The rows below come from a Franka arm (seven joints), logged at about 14 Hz.
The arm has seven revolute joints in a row. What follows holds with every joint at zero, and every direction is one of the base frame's.
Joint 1 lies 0.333 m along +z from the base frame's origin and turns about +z.
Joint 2 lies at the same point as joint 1 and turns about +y.
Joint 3 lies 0.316 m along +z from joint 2 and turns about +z.
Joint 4 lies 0.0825 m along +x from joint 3 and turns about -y.
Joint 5 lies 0.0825 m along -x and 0.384 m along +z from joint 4 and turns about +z.
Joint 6 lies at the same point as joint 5 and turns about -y.
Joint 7 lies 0.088 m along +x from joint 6 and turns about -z.
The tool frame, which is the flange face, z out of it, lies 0.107 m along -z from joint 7; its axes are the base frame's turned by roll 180, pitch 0 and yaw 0 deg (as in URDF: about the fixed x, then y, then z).
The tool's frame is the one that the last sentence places.
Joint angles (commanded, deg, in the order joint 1, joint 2, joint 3, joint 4, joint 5, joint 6, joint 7), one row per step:
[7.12 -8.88 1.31 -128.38 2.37 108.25 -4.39]
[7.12 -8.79 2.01 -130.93 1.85 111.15 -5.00]
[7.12 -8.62 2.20 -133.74 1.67 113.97 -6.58]
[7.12 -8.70 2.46 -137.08 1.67 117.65 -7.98]
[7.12 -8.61 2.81 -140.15 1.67 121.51 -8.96]
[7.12 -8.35 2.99 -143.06 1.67 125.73 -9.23]
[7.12 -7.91 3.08 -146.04 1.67 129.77 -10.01]
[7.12 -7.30 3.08 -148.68 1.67 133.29 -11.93]
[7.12 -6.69 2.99 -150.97 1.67 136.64 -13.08]
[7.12 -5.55 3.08 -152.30 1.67 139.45 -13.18]
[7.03 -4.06 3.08 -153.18 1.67 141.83 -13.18]
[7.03 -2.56 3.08 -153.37 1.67 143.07 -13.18]
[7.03 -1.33 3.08 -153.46 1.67 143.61 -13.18]
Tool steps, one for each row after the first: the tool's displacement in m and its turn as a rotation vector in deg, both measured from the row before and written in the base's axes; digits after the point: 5 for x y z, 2 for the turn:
[-0.00547 0.00410 -0.01695 -0.44 -0.34 1.47]
[-0.00696 -0.00005 -0.01930 0.06 0.14 1.77]
[-0.00904 0.00024 -0.01980 0.23 -0.41 1.55]
[-0.00842 0.00094 -0.01840 0.18 -0.70 1.23]
[-0.00758 -0.00035 -0.01752 0.13 -1.05 0.36]
[-0.00934 -0.00138 -0.01888 0.15 -0.61 0.79]
[-0.00939 -0.00201 -0.01772 0.28 -0.25 1.84]
[-0.00830 -0.00241 -0.01495 0.20 -0.44 1.00]
[-0.00452 -0.00033 -0.01282 0.06 -0.34 0.15]
[-0.00309 -0.00127 -0.01275 0.02 -0.01 -0.12]
[-0.00112 -0.00016 -0.01002 -0.03 0.45 -0.01]
[-0.00162 -0.00021 -0.00840 -0.09 0.78 -0.01]

